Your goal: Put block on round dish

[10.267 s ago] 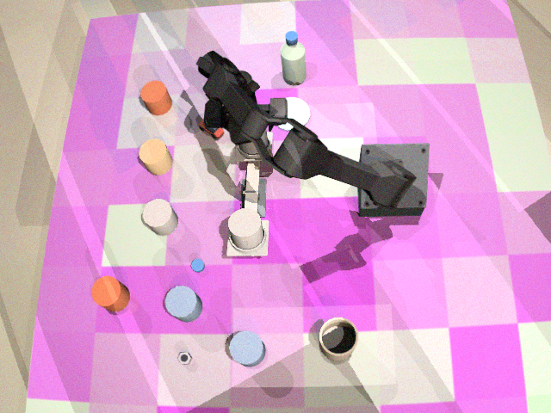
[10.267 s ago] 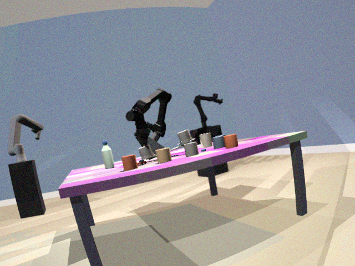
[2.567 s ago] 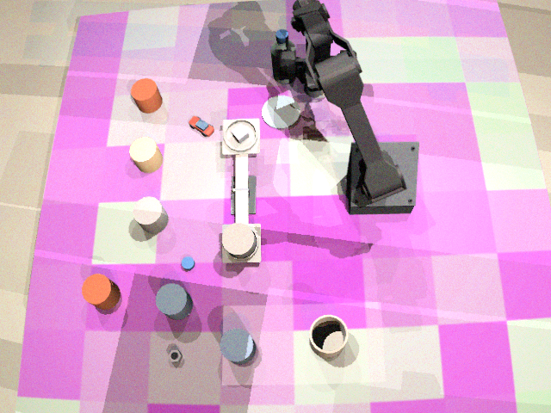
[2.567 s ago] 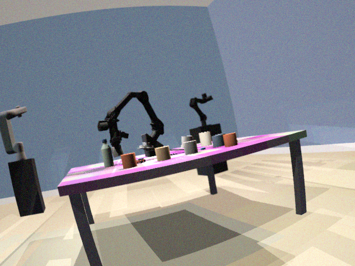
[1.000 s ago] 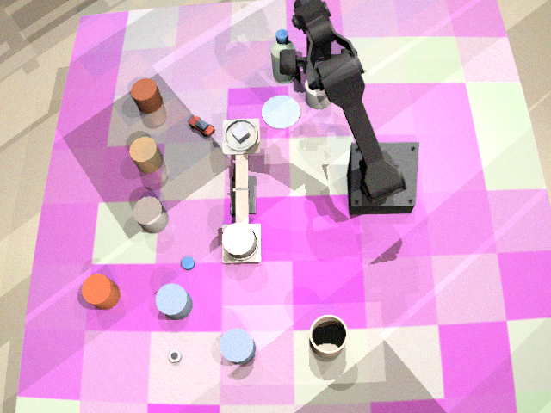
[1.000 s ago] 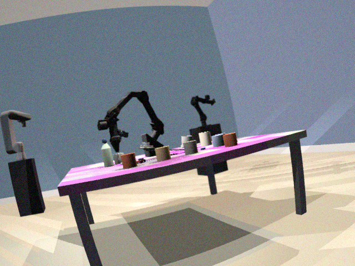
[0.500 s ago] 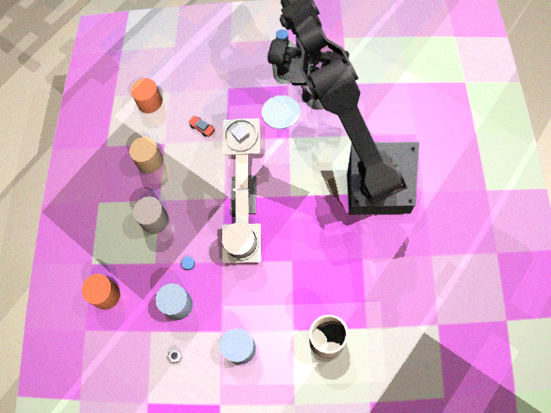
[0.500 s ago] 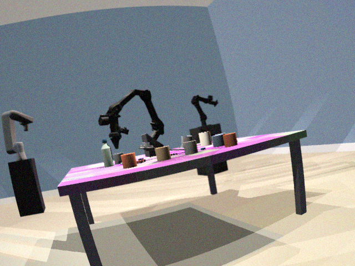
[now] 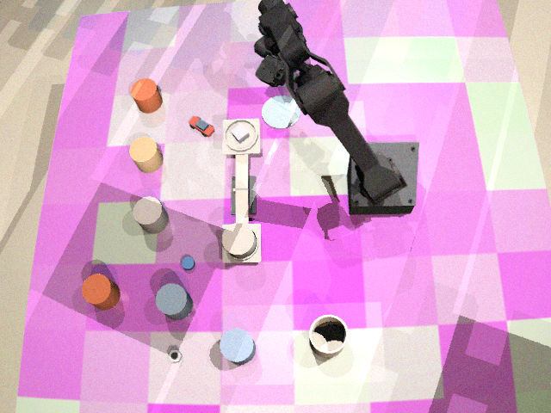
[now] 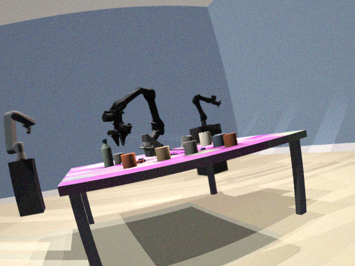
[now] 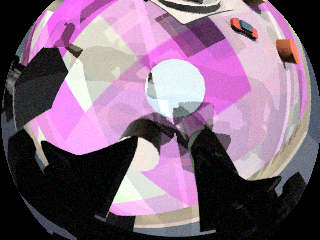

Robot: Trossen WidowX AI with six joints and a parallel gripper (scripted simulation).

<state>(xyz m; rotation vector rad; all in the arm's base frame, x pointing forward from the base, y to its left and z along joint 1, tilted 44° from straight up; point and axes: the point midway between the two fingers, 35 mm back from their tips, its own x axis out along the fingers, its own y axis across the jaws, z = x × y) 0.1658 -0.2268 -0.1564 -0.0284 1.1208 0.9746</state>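
Right now my gripper tip is 3 cm short of the white round dish, 2 cm to the right of it and 11 cm above it. Also, from my gripper tip: bottle: 1 cm ahead, 10 cm to the right; then small red thing: 24 cm ahead, 4 cm to the left, 10 cm below; then balance: 15 cm ahead, 25 cm to the left, 7 cm below.
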